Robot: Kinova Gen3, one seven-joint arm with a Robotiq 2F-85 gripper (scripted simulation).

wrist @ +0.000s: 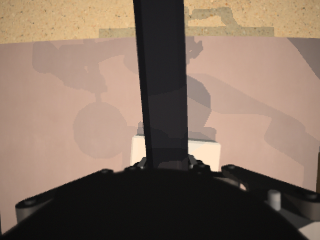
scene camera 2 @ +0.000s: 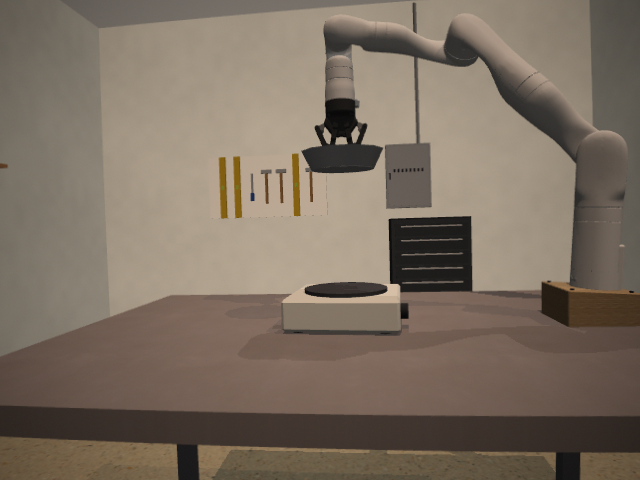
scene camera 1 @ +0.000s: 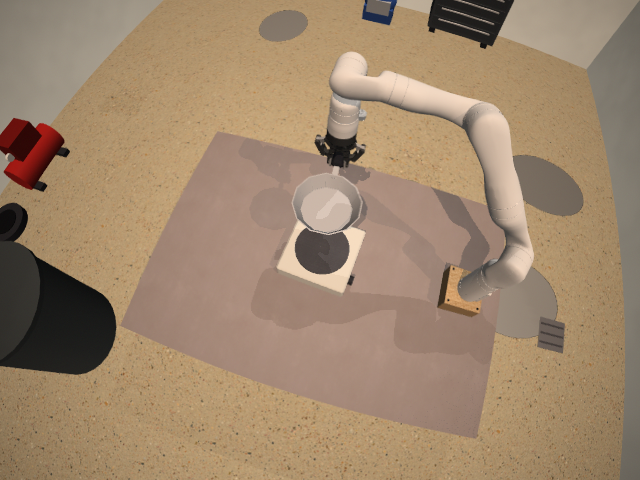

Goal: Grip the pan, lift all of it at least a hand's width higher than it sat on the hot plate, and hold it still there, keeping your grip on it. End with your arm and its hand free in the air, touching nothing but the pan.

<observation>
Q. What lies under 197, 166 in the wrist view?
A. My gripper.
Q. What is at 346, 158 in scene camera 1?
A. My gripper.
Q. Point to a pan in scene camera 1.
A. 326, 203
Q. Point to a pan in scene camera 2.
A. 345, 158
</observation>
